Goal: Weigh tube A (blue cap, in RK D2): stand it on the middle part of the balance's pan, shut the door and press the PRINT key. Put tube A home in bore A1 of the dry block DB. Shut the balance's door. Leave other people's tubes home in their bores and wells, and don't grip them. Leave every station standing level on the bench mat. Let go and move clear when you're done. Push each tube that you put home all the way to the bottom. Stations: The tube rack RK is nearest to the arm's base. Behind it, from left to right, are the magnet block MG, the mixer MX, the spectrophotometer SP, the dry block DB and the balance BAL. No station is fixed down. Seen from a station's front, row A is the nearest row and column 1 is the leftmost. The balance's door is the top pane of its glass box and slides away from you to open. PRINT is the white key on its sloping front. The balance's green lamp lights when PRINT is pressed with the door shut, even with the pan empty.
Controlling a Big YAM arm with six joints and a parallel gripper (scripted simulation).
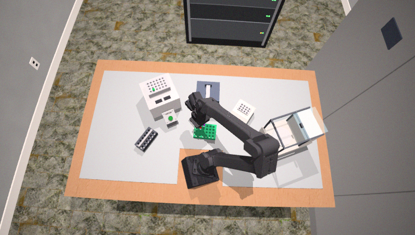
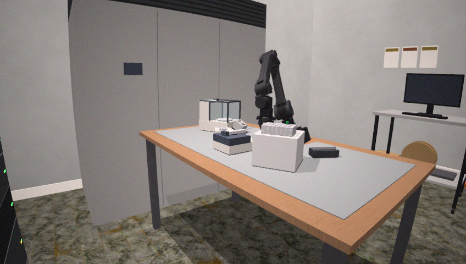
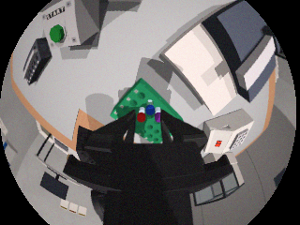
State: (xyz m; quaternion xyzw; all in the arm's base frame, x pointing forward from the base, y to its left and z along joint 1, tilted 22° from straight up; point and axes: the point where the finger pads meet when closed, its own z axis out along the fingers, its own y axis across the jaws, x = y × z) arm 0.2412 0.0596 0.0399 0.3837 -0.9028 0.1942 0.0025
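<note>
My gripper is now 3 cm past the green rack RK, 3 cm to the left of it and 5 cm above it. From my hand the other things lie so: black magnet block 11 cm behind, 30 cm to the left, 5 cm below; then white print key 9 cm behind, 33 cm to the right; then dry block DB 10 cm ahead, 24 cm to the right, 4 cm below.
</note>
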